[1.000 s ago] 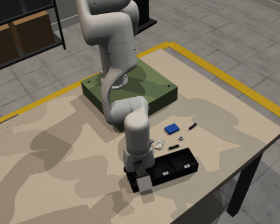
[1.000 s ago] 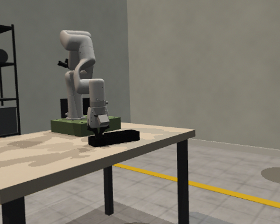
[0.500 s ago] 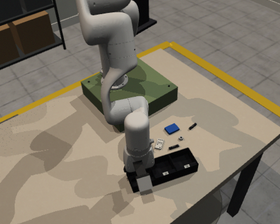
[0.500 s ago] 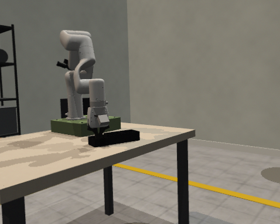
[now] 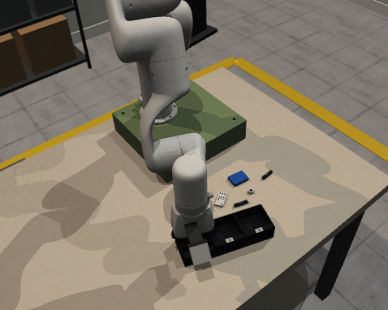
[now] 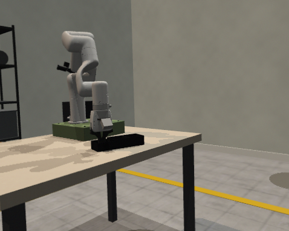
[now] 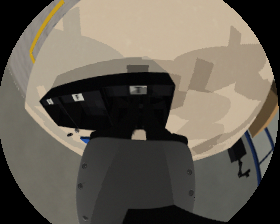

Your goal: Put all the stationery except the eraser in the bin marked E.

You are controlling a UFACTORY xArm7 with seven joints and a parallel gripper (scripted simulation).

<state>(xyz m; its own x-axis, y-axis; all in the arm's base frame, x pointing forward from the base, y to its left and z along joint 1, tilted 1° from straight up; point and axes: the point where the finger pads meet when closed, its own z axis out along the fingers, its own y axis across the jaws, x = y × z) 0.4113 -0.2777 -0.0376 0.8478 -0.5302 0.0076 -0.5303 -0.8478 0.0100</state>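
The black bin is 7 cm to the left of my hand, 4 cm ahead of it and 1 cm below it. From my hand the other things lie so: white eraser: 9 cm to the left, 7 cm behind, 3 cm below; then grey nut: 25 cm to the left, 3 cm below, 1 cm behind; then white domino: 17 cm to the left, 5 cm behind, 3 cm below.
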